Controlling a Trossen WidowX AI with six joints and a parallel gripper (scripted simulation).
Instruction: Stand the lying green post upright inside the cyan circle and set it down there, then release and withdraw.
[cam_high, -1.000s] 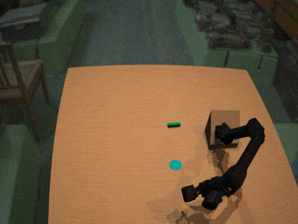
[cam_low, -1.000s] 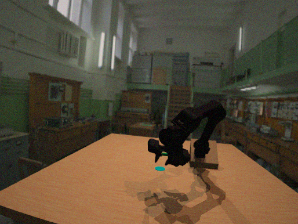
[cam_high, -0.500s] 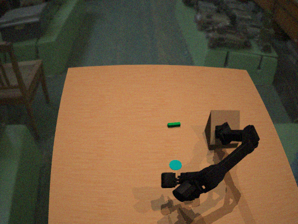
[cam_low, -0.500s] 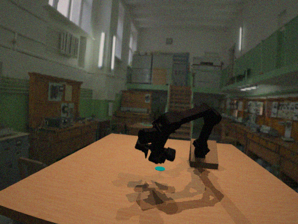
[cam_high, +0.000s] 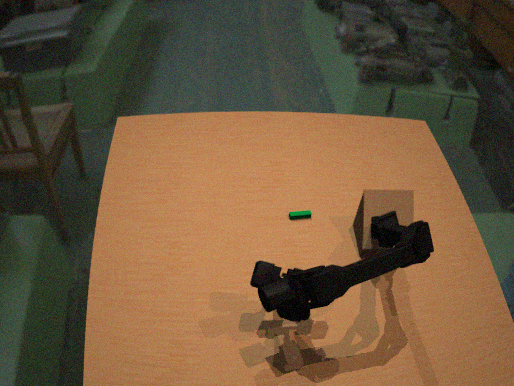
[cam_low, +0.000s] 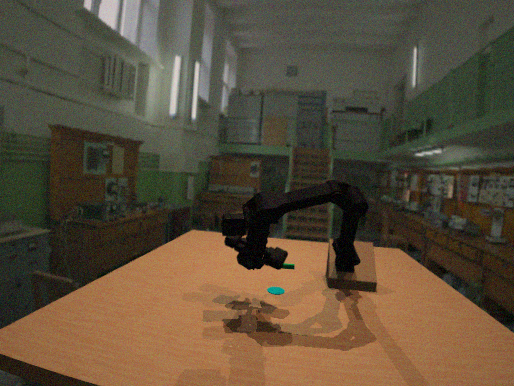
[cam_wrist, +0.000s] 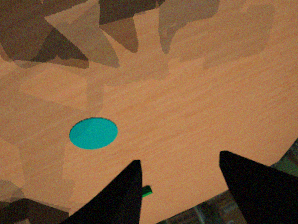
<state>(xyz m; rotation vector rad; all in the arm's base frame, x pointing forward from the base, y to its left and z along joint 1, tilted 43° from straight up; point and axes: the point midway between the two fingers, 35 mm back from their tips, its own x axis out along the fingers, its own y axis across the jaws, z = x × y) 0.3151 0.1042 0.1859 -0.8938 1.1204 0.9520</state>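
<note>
Now: gripper tip 100 mm past the green post, 300 mm to the left of it and 100 mm above it. Round my gripper tip: cyan circle 80 mm behind, 60 mm to the right, 100 mm below.
</note>
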